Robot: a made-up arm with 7 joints. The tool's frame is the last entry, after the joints.
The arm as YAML. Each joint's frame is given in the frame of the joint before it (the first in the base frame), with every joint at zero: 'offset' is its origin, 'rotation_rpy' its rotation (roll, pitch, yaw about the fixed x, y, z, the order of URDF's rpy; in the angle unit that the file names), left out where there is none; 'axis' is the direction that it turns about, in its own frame. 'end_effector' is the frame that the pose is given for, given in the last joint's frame.
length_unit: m
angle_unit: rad
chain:
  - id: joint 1
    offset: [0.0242, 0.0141, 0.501]
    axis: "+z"
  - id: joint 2
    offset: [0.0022, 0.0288, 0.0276]
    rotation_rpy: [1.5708, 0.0, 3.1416]
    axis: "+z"
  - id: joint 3
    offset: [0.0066, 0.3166, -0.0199]
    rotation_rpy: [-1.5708, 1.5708, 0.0]
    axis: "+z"
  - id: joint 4
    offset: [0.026, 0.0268, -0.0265]
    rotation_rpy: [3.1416, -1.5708, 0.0]
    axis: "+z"
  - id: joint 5
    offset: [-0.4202, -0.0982, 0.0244]
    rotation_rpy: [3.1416, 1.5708, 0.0]
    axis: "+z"
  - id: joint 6
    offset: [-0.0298, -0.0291, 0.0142]
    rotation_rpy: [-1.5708, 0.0, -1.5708]
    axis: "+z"
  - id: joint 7
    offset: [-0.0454, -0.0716, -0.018]
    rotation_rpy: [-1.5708, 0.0, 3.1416]
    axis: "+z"
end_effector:
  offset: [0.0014, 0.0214, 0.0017]
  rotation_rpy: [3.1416, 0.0, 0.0]
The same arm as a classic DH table. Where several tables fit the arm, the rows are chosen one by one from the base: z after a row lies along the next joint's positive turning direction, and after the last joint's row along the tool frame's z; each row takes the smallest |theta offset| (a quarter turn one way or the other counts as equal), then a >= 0, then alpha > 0; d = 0 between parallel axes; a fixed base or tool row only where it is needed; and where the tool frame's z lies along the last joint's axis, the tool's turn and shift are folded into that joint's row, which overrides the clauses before.
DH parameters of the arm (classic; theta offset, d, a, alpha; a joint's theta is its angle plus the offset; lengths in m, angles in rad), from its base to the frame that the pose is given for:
base (fixed): 0.5276 0 0.028 0
joint 1: -0.5276 0.5286 0.0022 -1.5708
joint 2: 0 0.0089 -0.0066 1.5708
joint 3: 0 0.2901 0.0268 1.5708
joint 4: 0 0.0504 0.0982 1.5708
joint 5: 0 0.4344 -0.0291 1.5708
joint 6: 0 -0.0478 0.0454 -1.5708
joint 7: 1.5054 0 0.0214 3.1416
tool (fixed): 1.5055 -0.0733 0 0

